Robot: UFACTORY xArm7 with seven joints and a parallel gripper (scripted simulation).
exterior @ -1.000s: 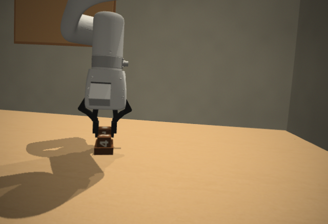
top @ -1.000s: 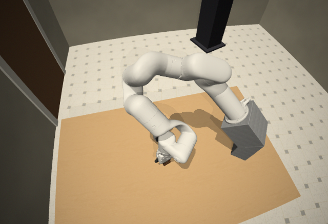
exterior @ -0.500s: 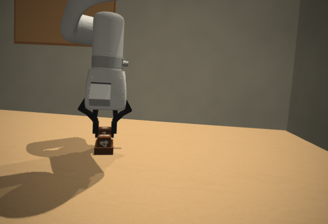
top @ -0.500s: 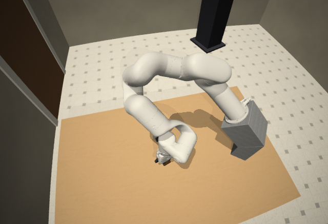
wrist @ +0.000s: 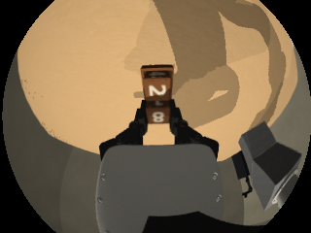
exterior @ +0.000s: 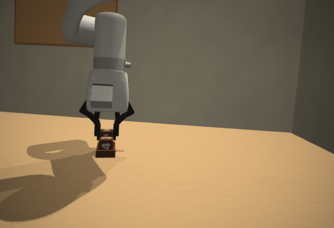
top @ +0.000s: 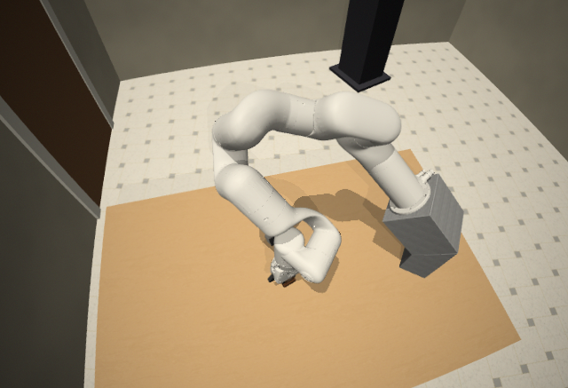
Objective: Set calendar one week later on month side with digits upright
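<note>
Right now my hand is 4 cm above the brown tray and 2 cm to the left of it.
</note>
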